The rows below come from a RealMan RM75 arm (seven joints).
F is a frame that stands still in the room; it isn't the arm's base.
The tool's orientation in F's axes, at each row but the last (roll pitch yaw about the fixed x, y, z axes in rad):
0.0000 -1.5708 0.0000
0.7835 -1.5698 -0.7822
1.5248 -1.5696 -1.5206
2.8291 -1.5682 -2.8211
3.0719 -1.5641 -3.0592
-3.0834 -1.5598 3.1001
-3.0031 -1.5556 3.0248
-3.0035 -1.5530 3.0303
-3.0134 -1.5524 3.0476
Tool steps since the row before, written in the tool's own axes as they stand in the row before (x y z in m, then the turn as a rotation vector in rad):
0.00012 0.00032 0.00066 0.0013 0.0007 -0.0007
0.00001 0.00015 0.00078 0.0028 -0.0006 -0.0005
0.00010 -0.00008 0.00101 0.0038 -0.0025 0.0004
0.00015 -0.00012 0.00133 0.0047 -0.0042 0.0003
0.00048 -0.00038 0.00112 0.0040 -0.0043 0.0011
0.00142 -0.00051 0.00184 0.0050 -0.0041 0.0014
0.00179 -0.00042 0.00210 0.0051 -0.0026 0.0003
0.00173 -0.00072 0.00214 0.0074 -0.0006 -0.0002
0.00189 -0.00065 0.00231 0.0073 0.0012 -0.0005
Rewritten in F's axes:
-0.00066 0.00032 0.00012 0.0007 0.0007 0.0013
-0.00078 0.00015 0.00001 0.0005 -0.0006 0.0028
-0.00101 -0.00008 0.00010 -0.0004 -0.0025 0.0038
-0.00133 -0.00013 0.00015 -0.0003 -0.0042 0.0047
-0.00112 -0.00039 0.00047 -0.0011 -0.0043 0.0040
-0.00185 -0.00054 0.00140 -0.0014 -0.0041 0.0050
-0.00212 -0.00046 0.00176 -0.0003 -0.0026 0.0051
-0.00215 -0.00077 0.00169 0.0001 -0.0006 0.0074
-0.00232 -0.00073 0.00185 0.0003 0.0012 0.0073

